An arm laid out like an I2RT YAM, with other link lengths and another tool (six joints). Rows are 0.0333 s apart.
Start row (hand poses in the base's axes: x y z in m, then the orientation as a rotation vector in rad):
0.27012, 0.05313, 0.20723, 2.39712, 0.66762, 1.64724
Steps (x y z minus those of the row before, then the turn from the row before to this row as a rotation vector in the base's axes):
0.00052, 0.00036, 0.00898, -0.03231, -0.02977, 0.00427
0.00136, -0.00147, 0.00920, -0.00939, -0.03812, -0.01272
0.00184, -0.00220, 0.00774, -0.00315, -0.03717, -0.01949
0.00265, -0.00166, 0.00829, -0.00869, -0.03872, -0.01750
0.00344, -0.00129, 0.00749, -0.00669, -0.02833, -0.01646
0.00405, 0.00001, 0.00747, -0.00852, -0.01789, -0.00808
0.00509, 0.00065, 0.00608, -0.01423, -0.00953, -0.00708
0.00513, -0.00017, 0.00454, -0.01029, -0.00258, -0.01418
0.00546, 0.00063, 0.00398, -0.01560, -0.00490, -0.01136
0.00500, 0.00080, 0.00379, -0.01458, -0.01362, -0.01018
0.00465, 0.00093, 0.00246, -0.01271, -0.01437, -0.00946
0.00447, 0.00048, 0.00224, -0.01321, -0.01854, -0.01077
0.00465, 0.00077, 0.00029, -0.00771, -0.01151, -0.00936
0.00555, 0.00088, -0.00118, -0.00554, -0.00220, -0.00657
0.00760, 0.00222, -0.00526, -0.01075, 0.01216, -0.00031
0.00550, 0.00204, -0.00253, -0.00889, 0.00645, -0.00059
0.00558, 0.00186, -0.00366, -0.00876, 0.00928, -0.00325
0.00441, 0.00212, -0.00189, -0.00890, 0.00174, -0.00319
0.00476, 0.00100, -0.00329, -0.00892, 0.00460, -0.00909
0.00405, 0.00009, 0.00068, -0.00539, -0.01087, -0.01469
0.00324, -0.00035, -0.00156, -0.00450, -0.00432, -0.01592
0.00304, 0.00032, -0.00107, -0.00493, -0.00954, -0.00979
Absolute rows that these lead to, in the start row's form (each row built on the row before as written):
0.27064, 0.05349, 0.21621, 2.34588, 0.68953, 1.65746
0.27200, 0.05202, 0.22541, 2.30117, 0.67236, 1.68531
0.27384, 0.04982, 0.23315, 2.26098, 0.64257, 1.71269
0.27649, 0.04816, 0.24144, 2.21531, 0.61898, 1.73764
0.27993, 0.04687, 0.24893, 2.18127, 0.59761, 1.75320
0.28398, 0.04688, 0.25640, 2.15704, 0.59013, 1.76099
0.28907, 0.04753, 0.26248, 2.13751, 0.59019, 1.75717
0.29420, 0.04736, 0.26702, 2.12707, 0.58075, 1.74547
0.29966, 0.04799, 0.27100, 2.11094, 0.57799, 1.73404
0.30466, 0.04879, 0.27479, 2.08702, 0.57338, 1.73218
0.30931, 0.04972, 0.27725, 2.06372, 0.56797, 1.73246
0.31378, 0.05020, 0.27949, 2.03596, 0.56021, 1.73539
0.31843, 0.05097, 0.27978, 2.01892, 0.55206, 1.73585
0.32398, 0.05185, 0.27860, 2.01260, 0.54834, 1.73067
0.33158, 0.05407, 0.27334, 2.01697, 0.56009, 1.71280
0.33708, 0.05611, 0.27081, 2.01701, 0.56820, 1.70111
0.34266, 0.05797, 0.26715, 2.01967, 0.57420, 1.68536
0.34707, 0.06009, 0.26526, 2.01499, 0.57777, 1.67647
0.35183, 0.06109, 0.26197, 2.01278, 0.57584, 1.66154
0.35588, 0.06118, 0.26265, 1.99828, 0.55983, 1.65961
0.35912, 0.06083, 0.26109, 1.99045, 0.54426, 1.65145
0.36216, 0.06115, 0.26002, 1.97768, 0.53379, 1.65138

